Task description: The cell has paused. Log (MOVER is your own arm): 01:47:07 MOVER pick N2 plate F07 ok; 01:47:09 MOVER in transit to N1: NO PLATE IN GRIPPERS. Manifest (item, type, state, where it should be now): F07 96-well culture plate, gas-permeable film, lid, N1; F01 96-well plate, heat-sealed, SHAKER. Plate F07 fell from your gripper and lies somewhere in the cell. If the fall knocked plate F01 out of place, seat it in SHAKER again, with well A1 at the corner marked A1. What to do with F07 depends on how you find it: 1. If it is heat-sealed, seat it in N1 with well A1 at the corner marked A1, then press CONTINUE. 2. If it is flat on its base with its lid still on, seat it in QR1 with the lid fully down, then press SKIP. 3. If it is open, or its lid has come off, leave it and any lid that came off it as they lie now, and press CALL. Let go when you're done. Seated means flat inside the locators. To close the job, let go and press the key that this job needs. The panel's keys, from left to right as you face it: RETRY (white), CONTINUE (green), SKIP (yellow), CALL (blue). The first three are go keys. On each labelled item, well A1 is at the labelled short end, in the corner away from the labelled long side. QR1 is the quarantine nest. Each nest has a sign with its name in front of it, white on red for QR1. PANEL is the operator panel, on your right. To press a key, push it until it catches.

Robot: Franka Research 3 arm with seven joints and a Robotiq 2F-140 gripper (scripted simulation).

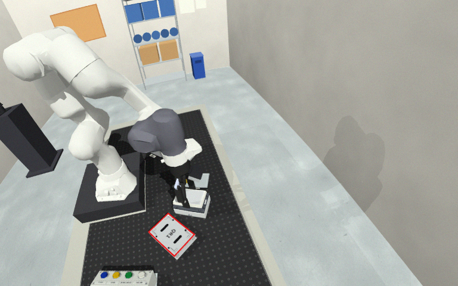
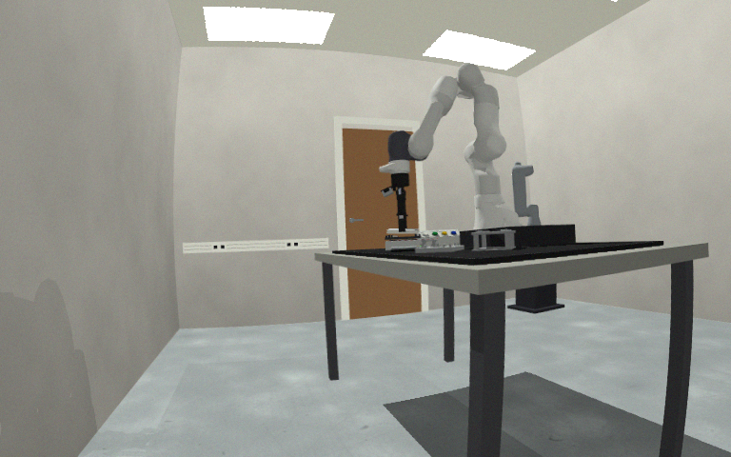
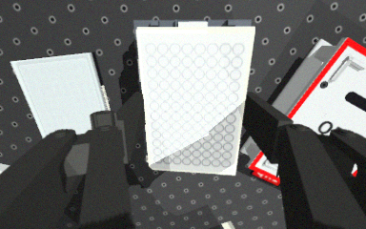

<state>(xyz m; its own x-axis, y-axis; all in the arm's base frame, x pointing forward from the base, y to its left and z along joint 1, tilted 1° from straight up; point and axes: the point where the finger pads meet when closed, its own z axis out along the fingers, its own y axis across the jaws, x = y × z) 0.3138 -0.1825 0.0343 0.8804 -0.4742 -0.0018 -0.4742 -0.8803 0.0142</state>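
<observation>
Now: hand 5 cm short of the pale flat rectangular piece, 14 cm to the right of it and 9 cm above it. Also, from my hand: white 96-well plate (2 cm below); white retry key (24 cm behind, 27 cm to the right, 3 cm below); green continue key (29 cm behind, 26 cm to the right, 3 cm below).
</observation>
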